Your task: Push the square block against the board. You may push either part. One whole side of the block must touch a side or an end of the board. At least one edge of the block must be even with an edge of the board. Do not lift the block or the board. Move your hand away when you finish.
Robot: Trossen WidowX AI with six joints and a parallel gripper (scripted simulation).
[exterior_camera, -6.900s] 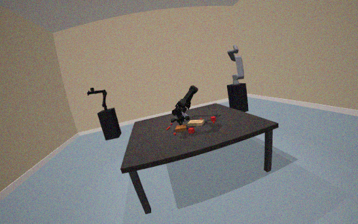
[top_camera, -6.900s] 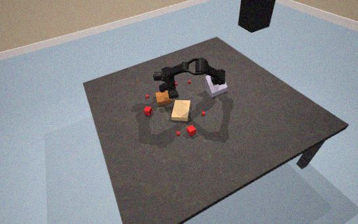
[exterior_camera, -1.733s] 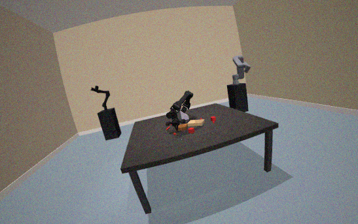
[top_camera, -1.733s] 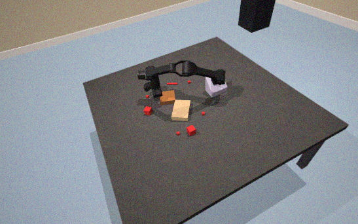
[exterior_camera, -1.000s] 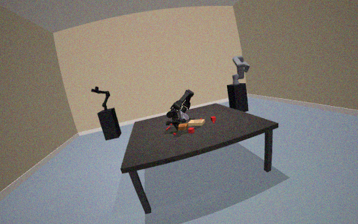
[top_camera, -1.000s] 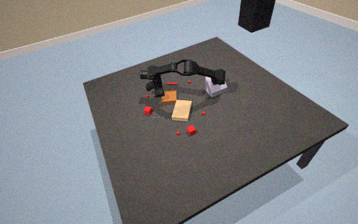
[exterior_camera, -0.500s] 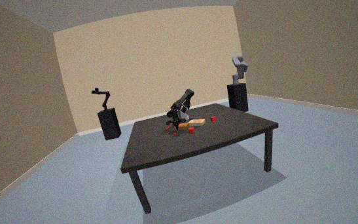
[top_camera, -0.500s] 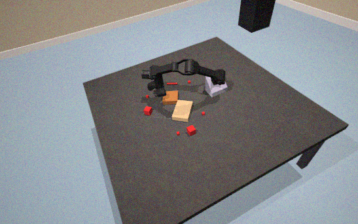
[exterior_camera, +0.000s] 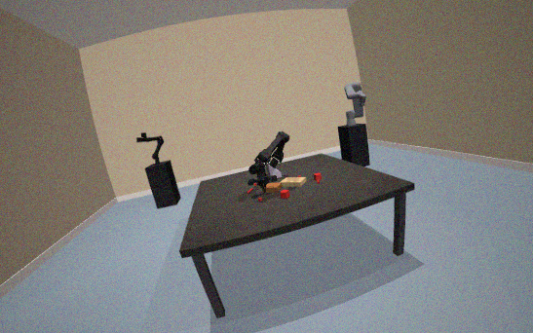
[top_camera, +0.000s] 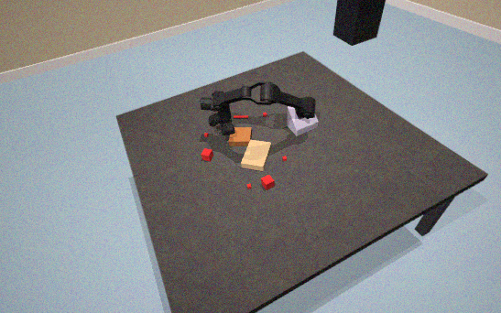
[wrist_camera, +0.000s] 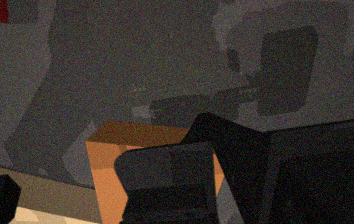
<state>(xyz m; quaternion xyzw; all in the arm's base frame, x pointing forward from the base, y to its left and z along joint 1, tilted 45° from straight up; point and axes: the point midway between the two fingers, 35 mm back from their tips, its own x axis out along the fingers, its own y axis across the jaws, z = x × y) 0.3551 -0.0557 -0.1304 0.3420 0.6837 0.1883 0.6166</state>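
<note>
My gripper tip is now 4 cm past the orange square block, 6 cm to the right of it and 1 cm below it. The rest, counted from my gripper tip: tan board 6 cm behind, 22 cm to the left, 1 cm above.
</note>
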